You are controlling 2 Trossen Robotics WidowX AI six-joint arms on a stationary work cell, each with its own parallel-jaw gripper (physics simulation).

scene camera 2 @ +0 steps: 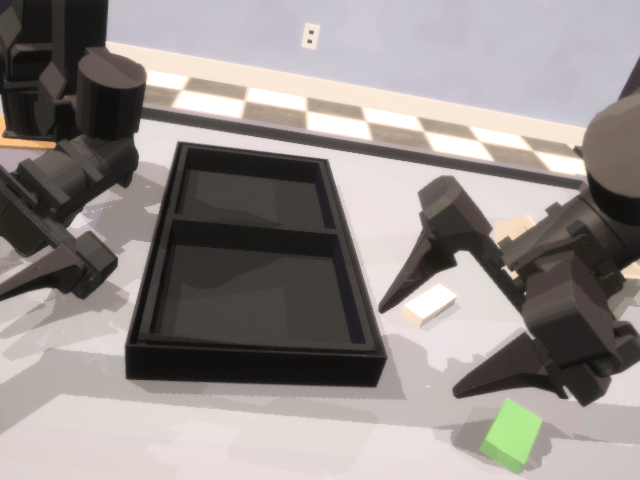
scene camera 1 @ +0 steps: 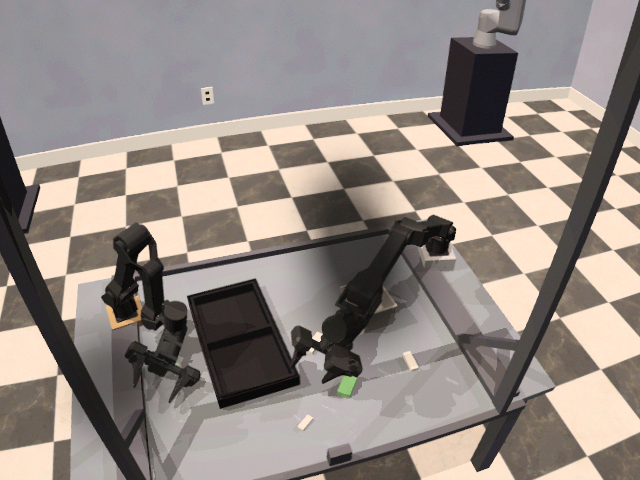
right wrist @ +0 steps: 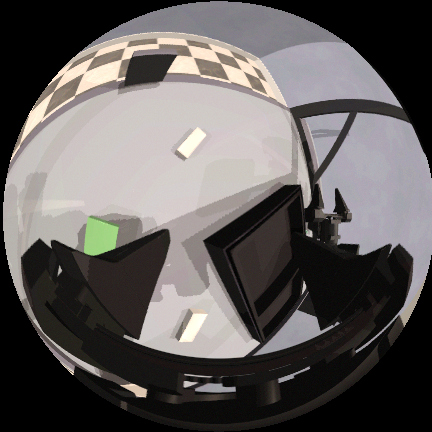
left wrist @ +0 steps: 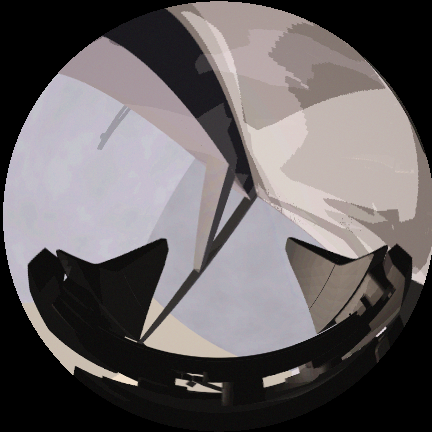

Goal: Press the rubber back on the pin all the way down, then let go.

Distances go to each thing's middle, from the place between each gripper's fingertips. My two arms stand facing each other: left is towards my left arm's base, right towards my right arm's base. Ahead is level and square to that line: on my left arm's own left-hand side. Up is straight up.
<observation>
I see the black two-compartment tray (scene camera 2: 252, 277) 240 mm to the right of my left hand, 170 mm ahead of it and 50 mm below it. The rest, counted from my left hand: tan box (scene camera 1: 384, 315): 610 mm to the right, 190 mm ahead, 30 mm below.
Now: the black two-compartment tray 20 cm ahead of my right hand, 14 cm to the left of it and 5 cm below it. Also, from my right hand: tan box (23 cm ahead, 24 cm to the right, 4 cm below).
</observation>
